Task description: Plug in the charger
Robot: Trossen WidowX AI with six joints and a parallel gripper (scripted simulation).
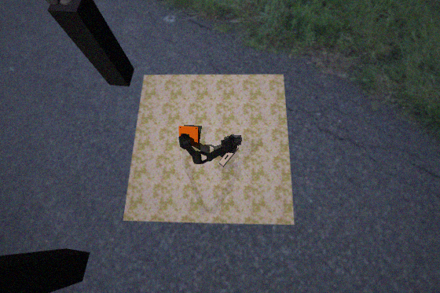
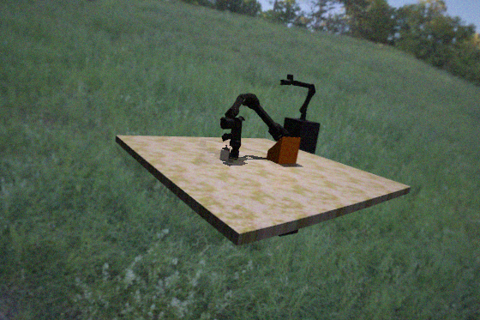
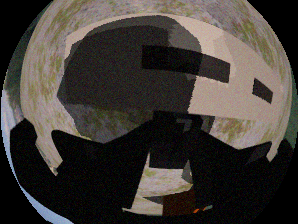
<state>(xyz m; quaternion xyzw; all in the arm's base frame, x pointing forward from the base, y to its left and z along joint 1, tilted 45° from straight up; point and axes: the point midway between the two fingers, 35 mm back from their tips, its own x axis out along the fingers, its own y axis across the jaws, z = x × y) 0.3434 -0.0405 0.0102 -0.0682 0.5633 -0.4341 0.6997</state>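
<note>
The dark charger is 10 mm ahead of my gripper tip, 10 mm to the right of it and 10 mm above it.
</note>
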